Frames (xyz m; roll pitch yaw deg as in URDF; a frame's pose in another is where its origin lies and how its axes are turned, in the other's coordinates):
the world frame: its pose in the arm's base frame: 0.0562 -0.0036 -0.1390 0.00 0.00 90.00
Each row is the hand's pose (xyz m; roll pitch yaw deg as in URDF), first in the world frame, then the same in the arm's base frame.
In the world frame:
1: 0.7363 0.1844 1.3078 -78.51 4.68 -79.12
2: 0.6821 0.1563 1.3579 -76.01 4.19 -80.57
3: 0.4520 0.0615 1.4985 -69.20 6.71 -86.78
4: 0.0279 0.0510 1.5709 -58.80 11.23 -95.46
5: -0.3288 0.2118 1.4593 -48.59 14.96 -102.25
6: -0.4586 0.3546 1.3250 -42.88 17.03 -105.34
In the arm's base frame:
1: -0.1282 0.7327 1.1688 -78.51 4.68 10.88
2: -0.1001 0.6785 1.2189 -76.01 4.19 9.43
3: -0.0053 0.4484 1.3595 -69.20 6.71 3.22
4: 0.0052 0.0243 1.4319 -58.80 11.23 -5.46
5: -0.1556 -0.3324 1.3203 -48.59 14.96 -12.25
6: -0.2984 -0.4622 1.1860 -42.88 17.03 -15.34

